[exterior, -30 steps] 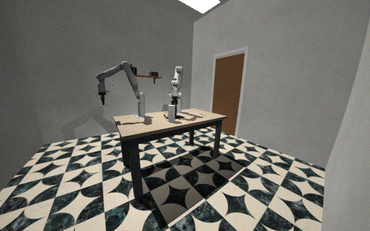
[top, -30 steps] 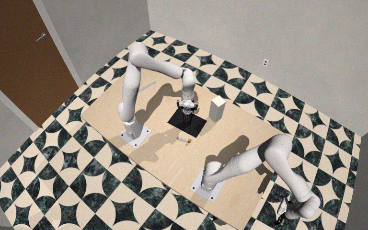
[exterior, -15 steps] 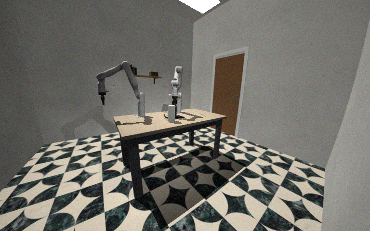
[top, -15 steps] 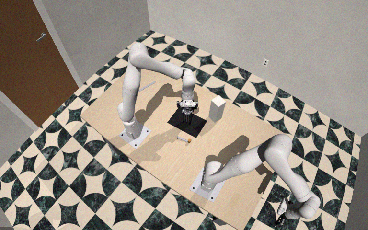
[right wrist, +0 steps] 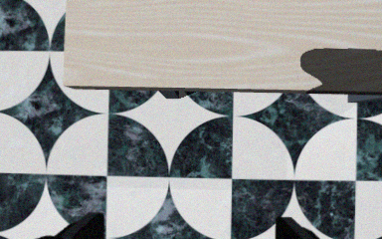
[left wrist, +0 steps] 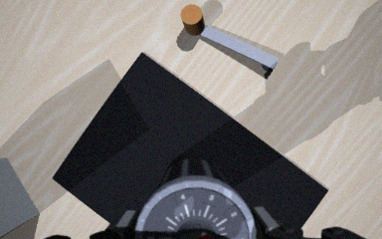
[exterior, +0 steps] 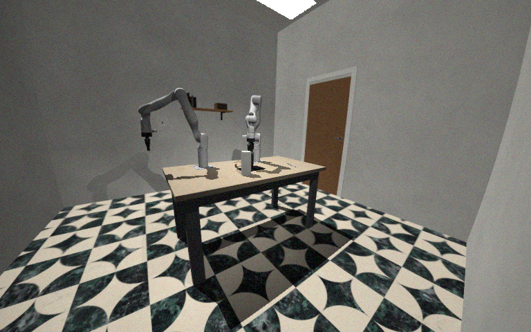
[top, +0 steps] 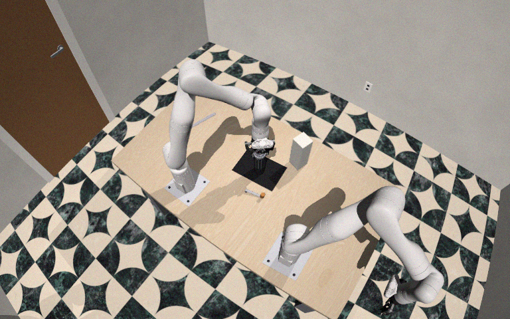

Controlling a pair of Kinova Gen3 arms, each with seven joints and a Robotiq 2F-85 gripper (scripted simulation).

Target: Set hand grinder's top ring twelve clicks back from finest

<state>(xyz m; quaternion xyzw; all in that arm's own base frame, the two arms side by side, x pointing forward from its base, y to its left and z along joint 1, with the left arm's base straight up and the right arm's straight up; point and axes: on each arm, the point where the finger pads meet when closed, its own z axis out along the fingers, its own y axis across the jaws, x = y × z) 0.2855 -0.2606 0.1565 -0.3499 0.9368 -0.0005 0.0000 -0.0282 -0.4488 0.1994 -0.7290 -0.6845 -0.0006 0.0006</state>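
Observation:
Right now the top ring is right at my left hand. Round my left hand: crank handle 130 mm behind, 60 mm to the right, 140 mm below; then tall pale box 160 mm ahead, 140 mm to the right, 60 mm below; then black mat 10 mm ahead, 160 mm below.

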